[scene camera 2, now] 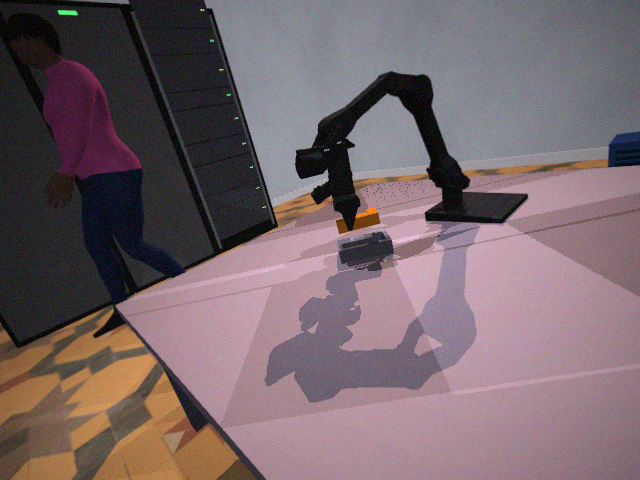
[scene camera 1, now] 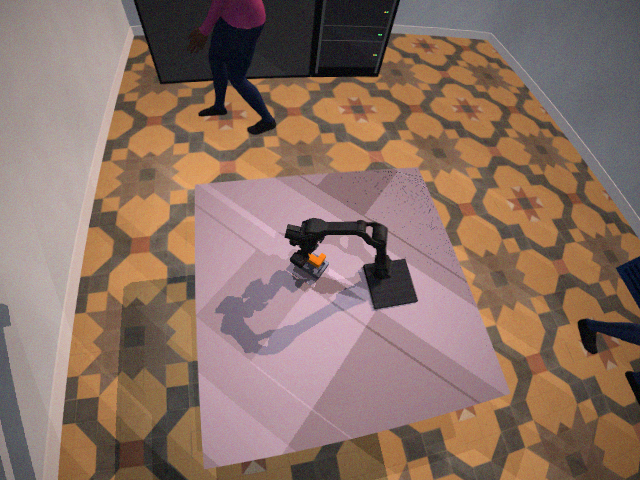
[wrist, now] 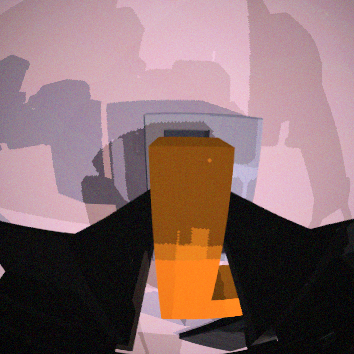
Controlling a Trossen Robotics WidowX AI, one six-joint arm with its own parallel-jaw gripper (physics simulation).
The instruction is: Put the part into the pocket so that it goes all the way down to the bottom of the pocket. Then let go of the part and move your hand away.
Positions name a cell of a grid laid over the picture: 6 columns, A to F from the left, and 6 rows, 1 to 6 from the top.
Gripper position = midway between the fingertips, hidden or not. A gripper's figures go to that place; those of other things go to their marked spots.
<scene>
The gripper (wrist: D4): 10 cm from the lens. An orange L-shaped part (wrist: D4) is 7 cm from the lens. A grey pocket block (wrist: E3) is 14 cm from the lens. The marked spots on the grey pocket block and the orange L-shaped part are 8 cm apart.
</scene>
